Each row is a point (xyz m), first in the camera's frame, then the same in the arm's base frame.
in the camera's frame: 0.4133 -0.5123 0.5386
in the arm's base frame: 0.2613 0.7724 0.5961
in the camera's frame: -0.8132 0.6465 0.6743
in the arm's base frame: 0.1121 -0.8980 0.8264
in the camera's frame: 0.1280 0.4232 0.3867
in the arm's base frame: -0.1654 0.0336 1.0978
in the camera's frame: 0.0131 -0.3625 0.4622
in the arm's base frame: 0.1744 0.3698 0.4592
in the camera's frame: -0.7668 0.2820 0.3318
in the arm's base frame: -0.0937 -0.6145 0.4665
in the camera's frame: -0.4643 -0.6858 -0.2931
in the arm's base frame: -0.3882 0.2508 -0.2972
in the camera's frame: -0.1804 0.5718 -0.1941
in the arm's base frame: -0.7340 -0.2319 0.8514
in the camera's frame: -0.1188 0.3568 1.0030
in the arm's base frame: 0.4571 -0.2064 1.1037
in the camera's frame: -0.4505 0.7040 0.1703
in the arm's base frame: -0.4118 -0.5716 0.9151
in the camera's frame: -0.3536 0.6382 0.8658
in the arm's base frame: 0.2555 -0.5397 1.1412
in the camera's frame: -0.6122 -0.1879 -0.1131
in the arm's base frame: -0.3704 -0.1709 0.0550
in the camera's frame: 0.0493 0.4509 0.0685
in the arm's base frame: -0.4669 -0.0078 0.9730
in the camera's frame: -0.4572 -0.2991 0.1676
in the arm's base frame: -0.0831 -0.0156 0.1475
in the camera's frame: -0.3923 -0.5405 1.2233
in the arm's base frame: 0.9835 0.0446 0.3366
